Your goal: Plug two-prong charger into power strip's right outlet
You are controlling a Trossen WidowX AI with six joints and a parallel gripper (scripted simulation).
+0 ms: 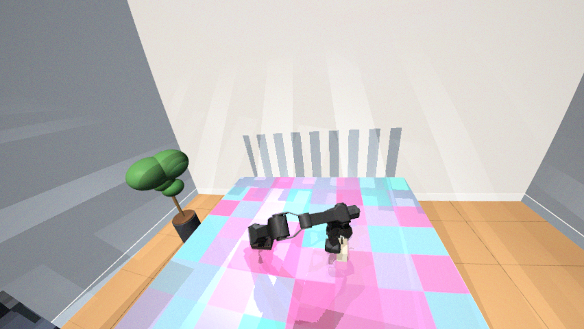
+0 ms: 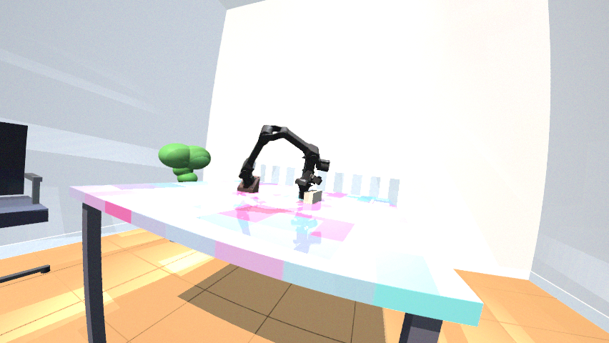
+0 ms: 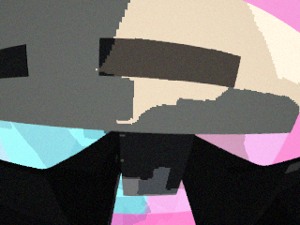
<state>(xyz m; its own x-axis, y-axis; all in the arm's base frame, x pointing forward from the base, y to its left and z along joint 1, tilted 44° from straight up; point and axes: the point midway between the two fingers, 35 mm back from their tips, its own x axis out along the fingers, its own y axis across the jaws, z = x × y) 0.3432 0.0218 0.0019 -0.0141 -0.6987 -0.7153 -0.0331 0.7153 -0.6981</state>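
The two-prong charger is 2 cm ahead of my gripper tip and 1 cm above it.
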